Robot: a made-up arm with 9 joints. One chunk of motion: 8 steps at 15 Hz.
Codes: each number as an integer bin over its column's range. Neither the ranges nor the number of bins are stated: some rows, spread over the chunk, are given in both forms.
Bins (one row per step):
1: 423 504 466 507 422 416
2: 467 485 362 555 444 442
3: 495 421 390 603 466 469
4: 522 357 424 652 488 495
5: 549 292 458 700 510 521
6: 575 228 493 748 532 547
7: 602 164 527 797 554 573
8: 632 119 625 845 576 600
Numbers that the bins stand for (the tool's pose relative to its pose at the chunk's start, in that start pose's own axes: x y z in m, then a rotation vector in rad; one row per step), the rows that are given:
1: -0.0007 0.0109 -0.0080 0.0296 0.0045 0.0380
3: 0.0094 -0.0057 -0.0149 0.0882 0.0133 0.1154
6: 0.0206 -0.0444 -0.0056 0.1767 0.0265 0.2294
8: 0.0286 -0.0662 0.0063 0.2360 0.0353 0.3069
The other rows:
2: 0.0054 0.0071 -0.0174 0.0589 0.0089 0.0760
4: 0.0132 -0.0185 -0.0118 0.1181 0.0177 0.1534
5: 0.0169 -0.0315 -0.0087 0.1474 0.0221 0.1914
7: 0.0244 -0.0572 -0.0025 0.2067 0.0309 0.2674

